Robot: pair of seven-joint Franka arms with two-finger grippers.
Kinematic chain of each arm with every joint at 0, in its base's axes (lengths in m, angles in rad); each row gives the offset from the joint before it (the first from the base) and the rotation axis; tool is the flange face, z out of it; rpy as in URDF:
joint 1: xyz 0 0 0.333 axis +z
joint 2: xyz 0 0 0 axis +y
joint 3: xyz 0 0 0.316 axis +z
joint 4: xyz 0.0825 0 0 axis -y
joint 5: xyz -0.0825 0 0.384 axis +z
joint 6: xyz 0 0 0 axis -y
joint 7: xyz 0.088 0 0 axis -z
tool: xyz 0 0 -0.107 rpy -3.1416 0 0
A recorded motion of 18 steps. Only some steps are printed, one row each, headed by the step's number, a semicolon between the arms.
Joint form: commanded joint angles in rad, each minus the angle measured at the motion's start. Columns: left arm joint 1, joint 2, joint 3, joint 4, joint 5, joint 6, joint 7; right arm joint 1, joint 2, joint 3, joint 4, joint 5, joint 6, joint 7.
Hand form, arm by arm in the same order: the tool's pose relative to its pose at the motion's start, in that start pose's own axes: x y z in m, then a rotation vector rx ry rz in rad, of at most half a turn. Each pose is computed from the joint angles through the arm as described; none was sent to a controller.
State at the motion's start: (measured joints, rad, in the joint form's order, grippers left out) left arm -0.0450 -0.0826 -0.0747 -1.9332 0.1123 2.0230 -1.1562; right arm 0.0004 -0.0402 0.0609 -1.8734 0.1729 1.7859 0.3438
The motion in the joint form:
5: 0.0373 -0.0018 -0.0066 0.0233 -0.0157 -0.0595 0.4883; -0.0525 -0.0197 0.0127 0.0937 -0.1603 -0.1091 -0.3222
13: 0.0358 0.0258 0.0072 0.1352 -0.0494 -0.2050 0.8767; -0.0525 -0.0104 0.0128 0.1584 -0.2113 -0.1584 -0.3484
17: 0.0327 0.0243 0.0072 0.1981 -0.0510 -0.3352 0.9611; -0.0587 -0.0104 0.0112 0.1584 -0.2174 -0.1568 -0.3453
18: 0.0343 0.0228 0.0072 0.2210 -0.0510 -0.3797 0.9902; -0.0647 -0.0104 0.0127 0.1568 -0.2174 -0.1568 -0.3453
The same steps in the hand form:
5: 0.0142 -0.0099 -0.0050 0.0253 -0.0297 0.4493; 0.0018 0.0279 -0.0497 -0.1531 0.0360 -0.3177
13: 0.0252 -0.0076 -0.0287 0.0363 -0.1042 0.8073; 0.0029 0.0291 -0.0720 -0.2024 0.0483 -0.3472
17: 0.0234 -0.0129 -0.0493 0.0720 -0.1613 0.8903; 0.0046 0.0336 -0.0729 -0.2076 0.0515 -0.3367
18: 0.0239 -0.0159 -0.0575 0.0826 -0.1794 0.9160; 0.0053 0.0360 -0.0726 -0.2076 0.0502 -0.3321

